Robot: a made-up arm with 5 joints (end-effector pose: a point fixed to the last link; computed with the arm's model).
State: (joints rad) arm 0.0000 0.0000 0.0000 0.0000 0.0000
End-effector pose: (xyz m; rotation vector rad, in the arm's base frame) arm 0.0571 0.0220 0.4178 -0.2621 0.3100 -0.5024
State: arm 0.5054 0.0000 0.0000 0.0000 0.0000
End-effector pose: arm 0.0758 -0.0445 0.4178 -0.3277 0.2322 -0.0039
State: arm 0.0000 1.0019 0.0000 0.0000 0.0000
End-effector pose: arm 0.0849 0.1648 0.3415 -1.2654 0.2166 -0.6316
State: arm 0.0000 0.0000 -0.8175 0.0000 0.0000
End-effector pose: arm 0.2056 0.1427 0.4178 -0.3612 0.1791 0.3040
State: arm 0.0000 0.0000 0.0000 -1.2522 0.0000
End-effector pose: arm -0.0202 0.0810 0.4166 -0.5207 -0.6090 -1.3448
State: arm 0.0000 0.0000 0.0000 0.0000 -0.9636
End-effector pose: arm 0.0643 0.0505 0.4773 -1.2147 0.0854 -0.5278
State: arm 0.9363 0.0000 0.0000 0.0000 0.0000
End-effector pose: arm 0.1158 -0.0881 0.4178 -0.3726 0.1579 0.4212
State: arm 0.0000 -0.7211 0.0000 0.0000 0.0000
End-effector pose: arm 0.0384 -0.0885 0.3732 0.4539 0.3419 -0.3616
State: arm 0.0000 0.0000 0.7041 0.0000 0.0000
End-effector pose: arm -0.1084 0.0350 0.4177 -0.1463 0.4012 -1.1963
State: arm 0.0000 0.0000 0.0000 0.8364 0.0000
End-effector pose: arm 0.1043 0.0271 0.3699 -0.0566 0.8563 0.1148
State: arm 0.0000 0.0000 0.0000 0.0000 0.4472
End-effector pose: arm 0.0547 0.0302 0.3871 0.1823 0.3949 -0.4642
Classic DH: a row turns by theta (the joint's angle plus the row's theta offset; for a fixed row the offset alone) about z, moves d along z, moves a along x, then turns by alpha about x. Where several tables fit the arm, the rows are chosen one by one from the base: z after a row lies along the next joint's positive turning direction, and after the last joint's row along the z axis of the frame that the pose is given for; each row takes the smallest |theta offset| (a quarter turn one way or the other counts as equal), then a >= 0, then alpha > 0; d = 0 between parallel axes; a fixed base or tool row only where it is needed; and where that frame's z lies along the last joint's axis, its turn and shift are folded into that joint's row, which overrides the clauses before.
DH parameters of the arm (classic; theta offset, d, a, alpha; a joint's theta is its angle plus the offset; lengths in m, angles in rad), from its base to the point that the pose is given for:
base (fixed): 0.1268 0 0.1969 0
joint 1: 1.2658 0.2503 -0.0243 -1.5971
joint 2: 0 0.2407 0.2135 -1.5445
joint 3: -1.1056 -0.1908 -0.1435 -2.1657
joint 4: -1.134 -0.0764 -0.0364 1.1528
joint 5: 0.6579 -0.0046 -0.0698 -1.312
tool (fixed): -2.0089 -0.0168 0 0

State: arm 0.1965 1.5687 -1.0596 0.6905 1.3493
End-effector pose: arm 0.1355 0.0986 0.0380 -0.7523 1.8203 -0.7314
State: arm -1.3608 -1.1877 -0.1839 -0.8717 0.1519
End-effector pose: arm 0.0171 0.1774 0.3385 0.8623 -0.6900 -2.1773
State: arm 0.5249 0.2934 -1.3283 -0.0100 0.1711
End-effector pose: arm 0.0986 0.2787 0.3236 -0.6455 0.2384 1.2928
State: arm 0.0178 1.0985 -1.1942 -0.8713 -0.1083
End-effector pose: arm 0.1865 0.2511 0.1740 -1.3119 -0.2954 0.3261
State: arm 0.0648 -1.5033 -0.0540 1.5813 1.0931
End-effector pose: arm 0.0324 -0.0705 0.3130 1.5196 1.3840 2.0197
